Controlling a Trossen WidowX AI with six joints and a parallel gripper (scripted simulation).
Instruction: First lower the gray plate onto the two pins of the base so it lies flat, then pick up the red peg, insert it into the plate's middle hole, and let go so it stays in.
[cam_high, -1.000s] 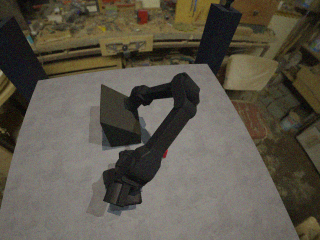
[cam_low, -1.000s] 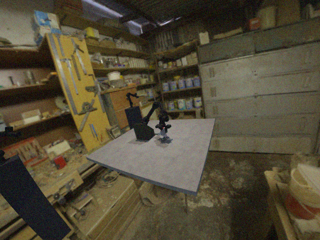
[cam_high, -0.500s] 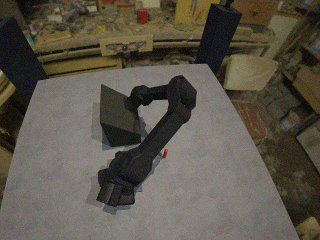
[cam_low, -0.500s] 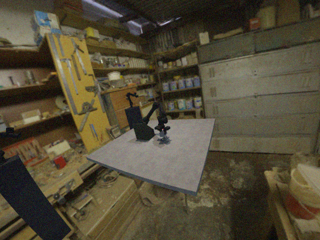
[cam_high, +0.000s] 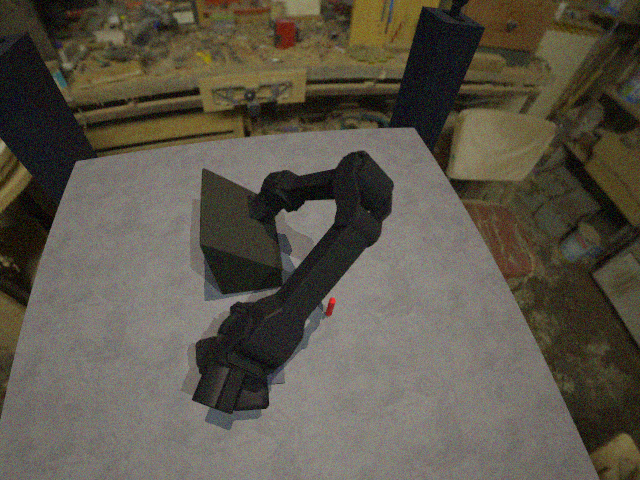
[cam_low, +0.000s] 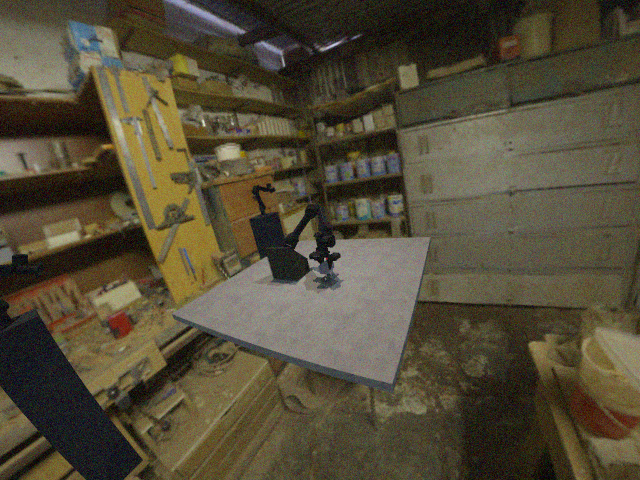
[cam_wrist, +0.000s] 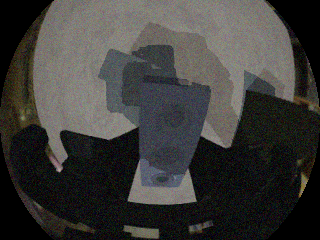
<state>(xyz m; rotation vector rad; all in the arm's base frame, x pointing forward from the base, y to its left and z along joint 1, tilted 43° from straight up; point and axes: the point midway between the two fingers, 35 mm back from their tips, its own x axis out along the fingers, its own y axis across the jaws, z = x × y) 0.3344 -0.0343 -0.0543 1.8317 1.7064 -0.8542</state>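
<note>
Now: gripper tip 50 mm above the base. From my gripper tip the other things lie so: gray plate: 30 mm above; then red peg: 90 mm behind, 180 mm to the left, 20 mm below.
</note>
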